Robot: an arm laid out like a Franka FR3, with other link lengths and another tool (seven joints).
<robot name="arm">
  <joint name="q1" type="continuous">
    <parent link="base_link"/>
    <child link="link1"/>
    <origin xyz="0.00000 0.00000 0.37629" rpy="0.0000 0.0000 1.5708"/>
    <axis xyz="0 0 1"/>
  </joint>
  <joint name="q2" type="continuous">
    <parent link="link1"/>
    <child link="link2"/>
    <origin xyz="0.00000 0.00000 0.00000" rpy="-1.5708 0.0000 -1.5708"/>
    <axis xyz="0 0 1"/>
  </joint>
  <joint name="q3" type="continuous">
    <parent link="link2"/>
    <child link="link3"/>
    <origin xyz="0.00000 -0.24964 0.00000" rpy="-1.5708 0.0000 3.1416"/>
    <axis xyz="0 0 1"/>
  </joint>
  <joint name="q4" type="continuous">
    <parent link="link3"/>
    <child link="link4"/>
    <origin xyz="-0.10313 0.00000 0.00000" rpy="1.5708 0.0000 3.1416"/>
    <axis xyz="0 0 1"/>
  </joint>
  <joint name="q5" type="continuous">
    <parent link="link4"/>
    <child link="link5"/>
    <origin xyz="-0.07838 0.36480 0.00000" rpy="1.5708 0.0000 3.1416"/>
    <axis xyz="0 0 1"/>
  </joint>
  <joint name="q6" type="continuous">
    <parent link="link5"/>
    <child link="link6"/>
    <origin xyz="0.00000 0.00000 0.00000" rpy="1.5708 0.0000 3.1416"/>
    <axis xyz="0 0 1"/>
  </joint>
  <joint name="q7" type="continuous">
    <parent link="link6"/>
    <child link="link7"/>
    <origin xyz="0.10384 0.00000 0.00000" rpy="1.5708 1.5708 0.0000"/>
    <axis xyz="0 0 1"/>
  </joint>
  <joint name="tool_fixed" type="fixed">
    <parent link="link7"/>
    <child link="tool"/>
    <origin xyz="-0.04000 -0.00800 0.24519" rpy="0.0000 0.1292 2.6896"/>
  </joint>
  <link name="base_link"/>
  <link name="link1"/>
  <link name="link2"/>
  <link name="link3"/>
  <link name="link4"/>
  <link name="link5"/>
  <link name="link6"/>
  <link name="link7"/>
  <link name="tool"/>
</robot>
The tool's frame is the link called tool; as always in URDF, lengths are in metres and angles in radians. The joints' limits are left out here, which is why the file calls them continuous.
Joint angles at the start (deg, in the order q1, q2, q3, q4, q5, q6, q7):
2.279, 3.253, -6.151, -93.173, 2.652, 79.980, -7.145
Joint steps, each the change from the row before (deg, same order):
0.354, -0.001, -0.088, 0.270, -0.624, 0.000, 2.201
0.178, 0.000, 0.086, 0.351, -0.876, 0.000, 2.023
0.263, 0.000, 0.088, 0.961, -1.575, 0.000, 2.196
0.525, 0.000, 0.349, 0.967, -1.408, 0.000, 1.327
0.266, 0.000, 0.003, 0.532, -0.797, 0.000, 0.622
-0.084, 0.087, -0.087, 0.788, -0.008, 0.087, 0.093
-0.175, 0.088, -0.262, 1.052, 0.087, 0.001, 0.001
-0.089, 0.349, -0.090, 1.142, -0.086, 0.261, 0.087
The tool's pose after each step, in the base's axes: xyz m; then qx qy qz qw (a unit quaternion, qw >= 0). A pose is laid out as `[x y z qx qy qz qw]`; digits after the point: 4 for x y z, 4 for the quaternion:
[0.5122 -0.0635 0.3944 0.8520 -0.5108 -0.0763 0.0857]
[0.5123 -0.0649 0.3978 0.8438 -0.5237 -0.0694 0.0943]
[0.5146 -0.0687 0.4060 0.8349 -0.5374 -0.0545 0.1056]
[0.5181 -0.0670 0.4141 0.8322 -0.5412 -0.0399 0.1140]
[0.5198 -0.0681 0.4187 0.8300 -0.5441 -0.0318 0.1183]
[0.5227 -0.0697 0.4236 0.8290 -0.5467 -0.0260 0.1150]
[0.5258 -0.0734 0.4302 0.8271 -0.5508 -0.0195 0.1101]
[0.5308 -0.0755 0.4356 0.8259 -0.5536 -0.0112 0.1064]

